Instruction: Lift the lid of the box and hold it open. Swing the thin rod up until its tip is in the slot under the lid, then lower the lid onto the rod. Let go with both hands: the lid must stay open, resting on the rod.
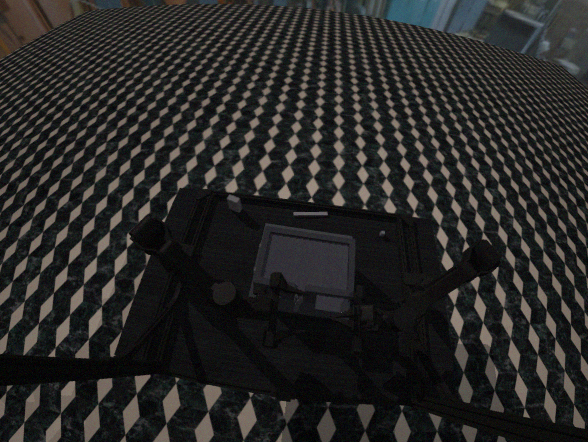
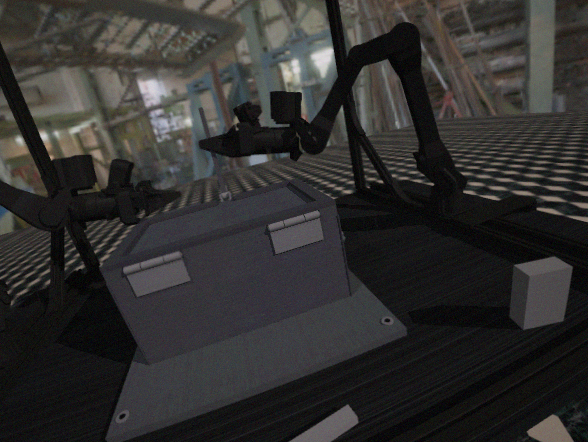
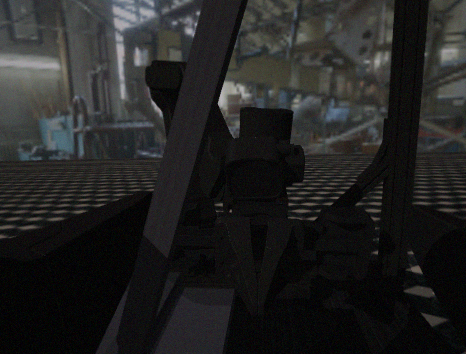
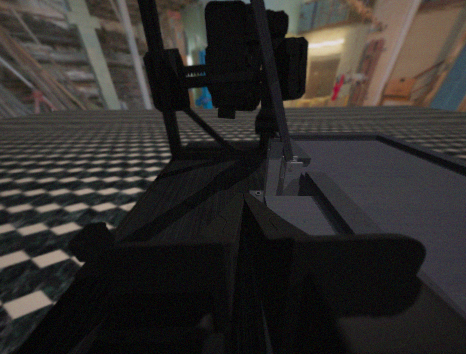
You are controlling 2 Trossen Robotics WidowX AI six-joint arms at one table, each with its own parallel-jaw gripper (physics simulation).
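Note:
The grey box stands on a flat base plate. Its lid lies nearly flat; I cannot tell whether its front edge is raised. The thin rod stands steeply up at the box's front corner. My left gripper is open at the rod, above the box's front, and grips nothing. My right gripper is shut and empty, its tips at the lid's front edge.
Two hinges join the lid to the box's back wall. A white strip and a small grey block lie on the dark mat. A black stand pole rises behind the box.

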